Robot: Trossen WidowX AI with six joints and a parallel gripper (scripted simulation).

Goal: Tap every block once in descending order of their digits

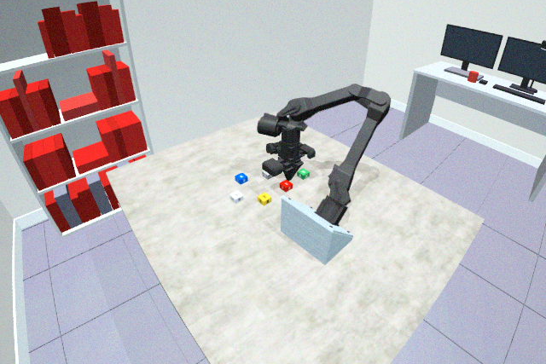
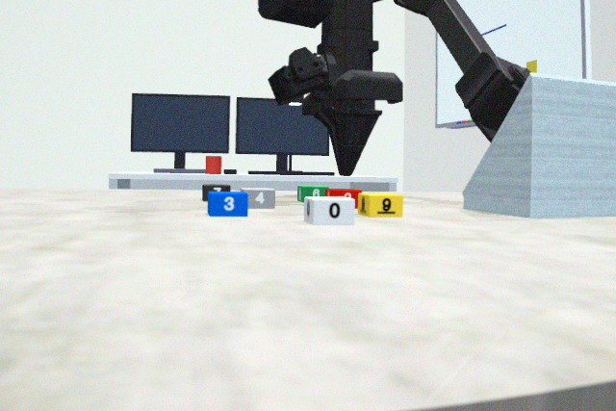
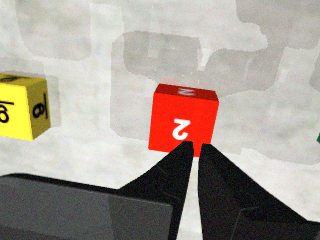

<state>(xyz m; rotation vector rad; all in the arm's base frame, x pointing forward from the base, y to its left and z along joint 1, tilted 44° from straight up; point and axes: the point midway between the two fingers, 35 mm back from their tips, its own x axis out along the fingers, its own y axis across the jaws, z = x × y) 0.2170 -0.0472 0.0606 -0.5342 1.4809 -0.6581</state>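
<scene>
Right now the red block is 1 cm to the left of my gripper tip and 2 cm below it. From my gripper tip the other things lie so: yellow block 1 cm ahead, 11 cm to the left, 2 cm below; green block 1 cm ahead, 9 cm to the right, 2 cm below; grey block 10 cm ahead, 2 cm below.
</scene>
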